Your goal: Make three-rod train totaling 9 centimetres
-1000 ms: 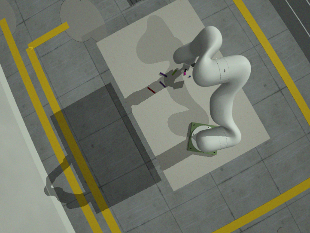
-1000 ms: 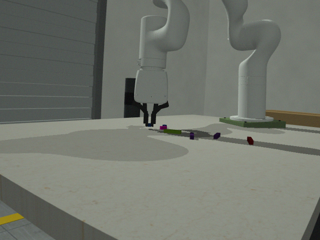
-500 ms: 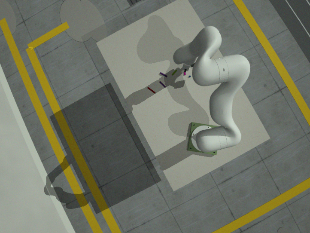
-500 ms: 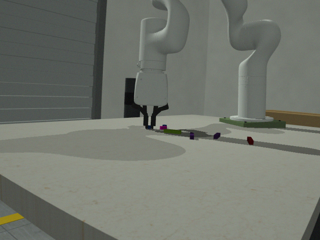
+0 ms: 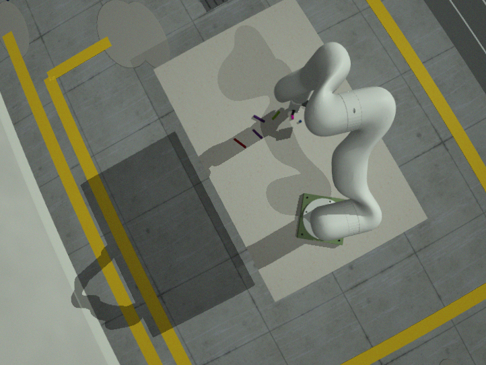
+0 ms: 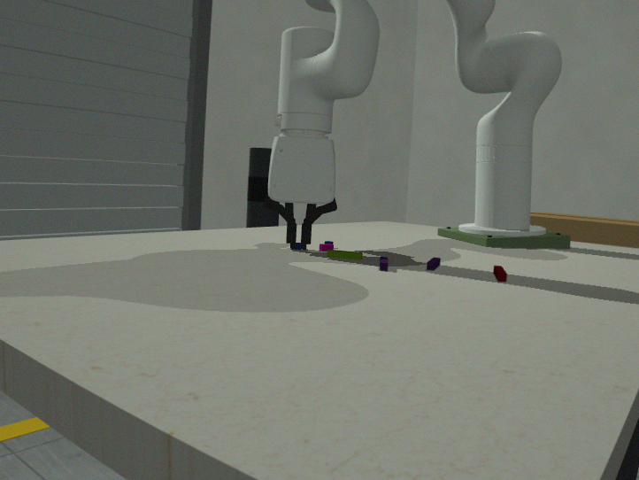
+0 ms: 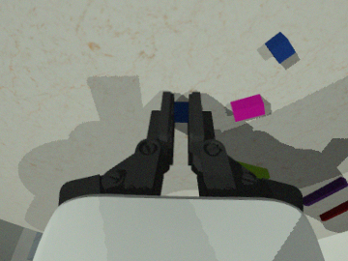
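The magenta rod is 40 mm behind my hand, 30 mm to the left of it and 20 mm below it. The rest, counted from my hand: lime rod: 100 mm to the left, 20 mm below; red rod: 310 mm to the left, 50 mm behind, 20 mm below.
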